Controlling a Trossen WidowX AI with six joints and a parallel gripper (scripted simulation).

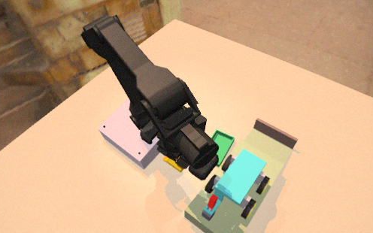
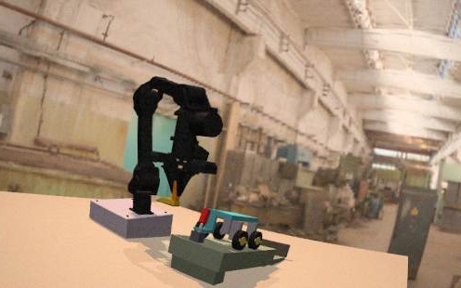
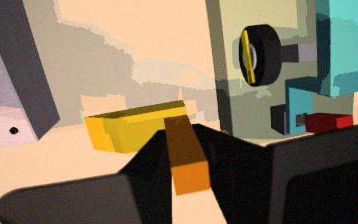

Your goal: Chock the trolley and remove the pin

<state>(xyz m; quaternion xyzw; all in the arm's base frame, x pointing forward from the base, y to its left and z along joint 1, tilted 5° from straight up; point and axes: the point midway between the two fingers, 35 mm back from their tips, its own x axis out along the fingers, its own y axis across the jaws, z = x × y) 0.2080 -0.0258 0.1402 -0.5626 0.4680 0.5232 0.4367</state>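
My gripper tip is now 120 mm short of the red-headed stop pin, 10 mm to the left of it and 40 mm above it. Round my gripper tip: dark ramp lip (80 mm ahead, 340 mm to the left, 150 mm below); then yellow chock (20 mm behind, 10 mm to the right, 10 mm below); then cyan trolley (120 mm ahead, 90 mm to the left, 60 mm below).
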